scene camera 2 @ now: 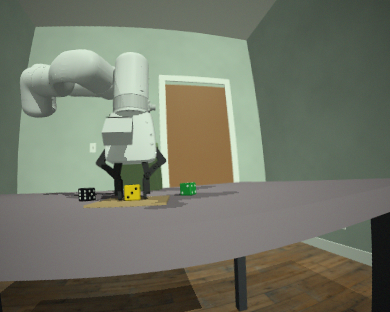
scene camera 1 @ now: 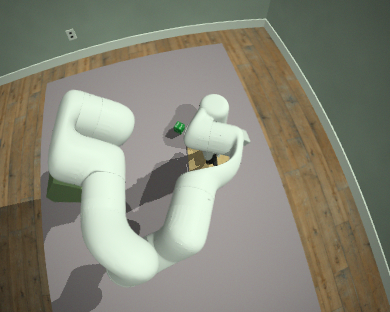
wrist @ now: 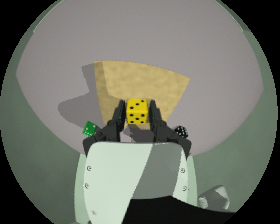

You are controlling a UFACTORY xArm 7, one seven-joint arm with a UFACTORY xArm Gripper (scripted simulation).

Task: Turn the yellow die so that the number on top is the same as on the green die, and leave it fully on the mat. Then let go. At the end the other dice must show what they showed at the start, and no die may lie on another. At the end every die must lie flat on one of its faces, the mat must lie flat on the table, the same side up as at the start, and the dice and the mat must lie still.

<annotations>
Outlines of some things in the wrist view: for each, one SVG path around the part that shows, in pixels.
The gripper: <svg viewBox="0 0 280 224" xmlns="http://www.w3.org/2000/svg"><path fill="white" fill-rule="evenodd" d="M83 140L83 147L87 158L84 171L84 199L92 224L224 224L236 213L212 211L187 203L188 168L186 161L192 143L190 140L179 136L178 133L167 126L166 121L162 120L160 109L156 107L155 100L150 101L149 107L150 130L154 133L153 142L134 143L120 141L120 132L124 130L126 118L125 101L123 100L119 101L118 108L115 108L113 117L107 122L107 125L97 131L95 135Z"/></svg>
A mat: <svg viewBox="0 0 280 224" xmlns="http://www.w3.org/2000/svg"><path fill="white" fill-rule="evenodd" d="M126 113L124 127L150 129L149 116L147 116L146 124L129 124ZM94 61L96 88L104 124L107 124L112 119L114 110L120 100L125 101L125 108L127 110L129 99L146 99L148 113L150 101L155 100L156 107L160 108L162 120L167 121L190 81L190 78L148 64L112 60Z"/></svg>
</annotations>
